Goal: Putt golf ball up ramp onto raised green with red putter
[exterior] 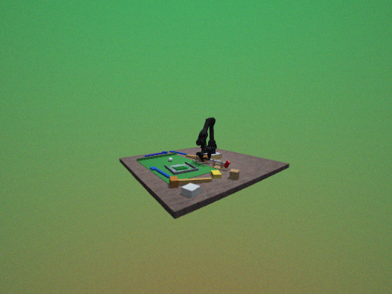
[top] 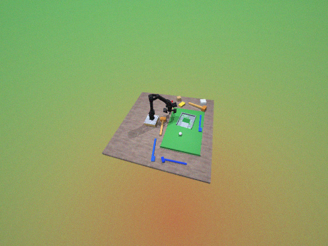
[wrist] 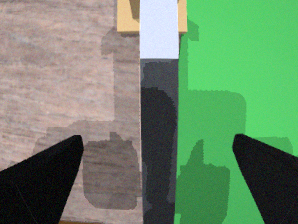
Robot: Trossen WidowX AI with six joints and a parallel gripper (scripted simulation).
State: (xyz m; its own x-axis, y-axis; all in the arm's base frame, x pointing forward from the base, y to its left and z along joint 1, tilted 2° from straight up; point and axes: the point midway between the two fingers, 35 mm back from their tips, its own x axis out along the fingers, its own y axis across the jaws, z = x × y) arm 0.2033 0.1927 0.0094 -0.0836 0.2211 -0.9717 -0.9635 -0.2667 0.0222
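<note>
My gripper tip is 110 mm to the right of the red putter, 40 mm past it and 20 mm below it. Round my gripper tip: green mat (280 mm ahead, 150 mm to the right, 40 mm below); then white golf ball (280 mm to the right, 260 mm ahead, 10 mm below).
</note>
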